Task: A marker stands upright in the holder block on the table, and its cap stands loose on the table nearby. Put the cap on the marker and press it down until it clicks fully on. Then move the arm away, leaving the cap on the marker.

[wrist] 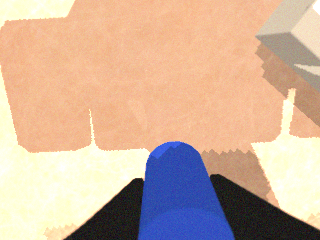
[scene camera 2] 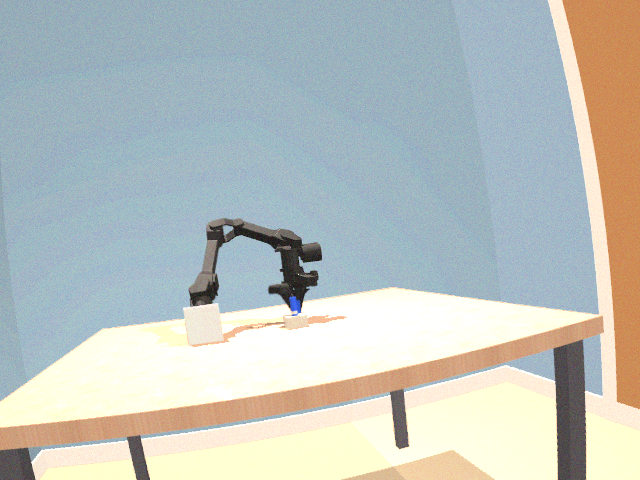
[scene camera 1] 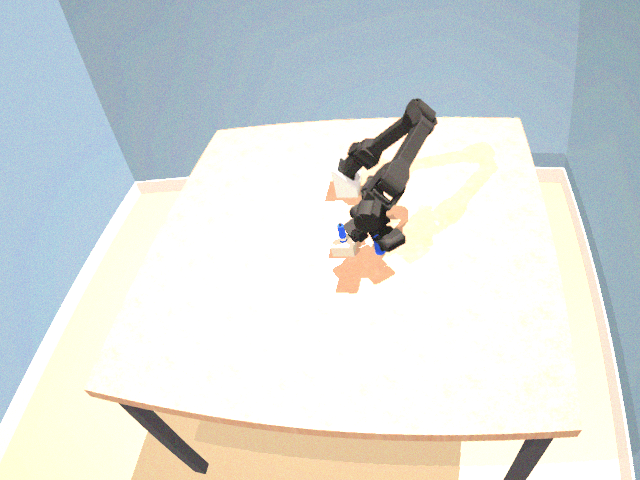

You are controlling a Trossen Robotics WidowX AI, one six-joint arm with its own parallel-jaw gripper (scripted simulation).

Labels:
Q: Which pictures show my gripper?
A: The wrist view, scene camera 2 and scene camera 1: all of them.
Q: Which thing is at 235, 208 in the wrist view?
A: My gripper.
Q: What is my gripper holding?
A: A blue cap.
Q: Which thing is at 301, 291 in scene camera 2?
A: My gripper.

